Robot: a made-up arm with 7 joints.
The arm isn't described. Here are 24 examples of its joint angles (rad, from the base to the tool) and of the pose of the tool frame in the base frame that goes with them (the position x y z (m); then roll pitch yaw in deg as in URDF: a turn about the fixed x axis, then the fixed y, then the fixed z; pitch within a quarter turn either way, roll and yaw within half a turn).
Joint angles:
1: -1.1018 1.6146 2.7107 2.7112 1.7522 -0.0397 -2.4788
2: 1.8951 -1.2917 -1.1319 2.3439 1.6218 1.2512 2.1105
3: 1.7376 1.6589 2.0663 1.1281 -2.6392 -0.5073 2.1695
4: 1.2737 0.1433 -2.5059 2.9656 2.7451 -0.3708 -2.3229
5: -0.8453 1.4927 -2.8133 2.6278 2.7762 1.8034 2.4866
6: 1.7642 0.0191 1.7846 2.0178 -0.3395 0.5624 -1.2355
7: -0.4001 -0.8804 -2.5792 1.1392 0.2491 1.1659 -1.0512
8: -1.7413 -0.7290 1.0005 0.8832 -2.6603 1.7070 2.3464
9: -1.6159 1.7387 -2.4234 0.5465 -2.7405 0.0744 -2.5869
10: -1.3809 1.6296 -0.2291 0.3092 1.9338 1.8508 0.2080
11: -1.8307 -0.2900 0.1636 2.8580 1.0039 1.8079 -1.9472
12: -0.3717 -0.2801 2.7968 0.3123 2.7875 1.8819 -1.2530
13: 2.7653 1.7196 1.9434 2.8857 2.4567 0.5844 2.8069
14: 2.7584 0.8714 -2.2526 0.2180 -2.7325 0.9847 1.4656
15: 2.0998 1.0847 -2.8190 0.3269 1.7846 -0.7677 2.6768
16: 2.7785 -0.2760 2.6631 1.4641 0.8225 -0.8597 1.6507
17: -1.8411 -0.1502 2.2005 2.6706 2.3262 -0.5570 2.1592
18: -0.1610 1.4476 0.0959 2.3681 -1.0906 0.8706 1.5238
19: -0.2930 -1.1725 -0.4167 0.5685 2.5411 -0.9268 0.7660
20: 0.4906 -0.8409 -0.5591 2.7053 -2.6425 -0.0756 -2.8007
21: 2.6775 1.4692 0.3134 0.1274 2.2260 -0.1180 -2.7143
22: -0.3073 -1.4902 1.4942 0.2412 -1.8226 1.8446 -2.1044
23: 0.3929 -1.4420 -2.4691 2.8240 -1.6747 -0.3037 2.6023
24: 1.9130 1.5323 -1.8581 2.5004 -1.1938 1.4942 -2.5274
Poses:
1: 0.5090 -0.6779 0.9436 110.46 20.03 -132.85
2: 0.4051 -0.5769 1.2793 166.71 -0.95 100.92
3: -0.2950 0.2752 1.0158 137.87 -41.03 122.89
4: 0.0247 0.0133 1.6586 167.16 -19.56 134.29
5: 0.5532 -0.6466 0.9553 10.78 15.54 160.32
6: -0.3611 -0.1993 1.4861 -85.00 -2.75 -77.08
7: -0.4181 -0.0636 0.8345 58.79 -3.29 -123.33
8: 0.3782 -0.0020 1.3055 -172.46 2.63 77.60
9: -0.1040 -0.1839 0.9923 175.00 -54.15 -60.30
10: 0.1720 -0.1514 0.5336 -61.98 12.00 84.64
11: 0.2628 0.0529 1.6098 -72.95 22.28 57.84
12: -0.2588 0.2655 1.0077 108.81 11.29 75.85
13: -0.8357 0.2124 0.7797 97.87 -34.43 45.46
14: 0.0700 0.0991 1.0197 -113.95 23.13 88.12
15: -0.1029 0.0866 1.1064 -84.75 36.52 -4.61
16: 0.2989 -0.3379 1.3358 115.48 40.80 -153.28
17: 0.3105 0.1105 1.5521 -124.71 0.72 87.62
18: 0.8328 -0.0436 0.6112 -15.35 -40.57 -49.58
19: -0.1960 -0.0144 1.0326 -24.69 39.73 101.00
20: -0.3522 -0.2485 1.5208 175.58 25.17 -130.75
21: -0.1367 0.0365 0.7490 75.37 44.06 -122.69
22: -0.0991 0.2336 1.0003 -164.94 -1.67 -123.08
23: -0.6561 -0.4045 0.9043 92.58 2.19 138.53
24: -0.0298 0.7553 1.0374 176.44 11.35 -70.06
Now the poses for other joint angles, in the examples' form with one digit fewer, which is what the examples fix.
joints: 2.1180 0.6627 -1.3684 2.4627 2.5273 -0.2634 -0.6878
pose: -0.016 0.505 1.448 120.6 -18.7 -43.2
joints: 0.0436 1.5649 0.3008 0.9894 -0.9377 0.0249 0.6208
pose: 0.333 0.286 0.531 28.4 24.7 32.7
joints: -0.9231 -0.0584 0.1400 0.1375 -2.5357 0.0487 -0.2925
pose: 0.086 0.010 0.963 -2.3 13.5 116.8
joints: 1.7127 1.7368 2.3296 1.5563 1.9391 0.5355 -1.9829
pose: -0.391 0.562 1.070 160.1 17.3 90.2
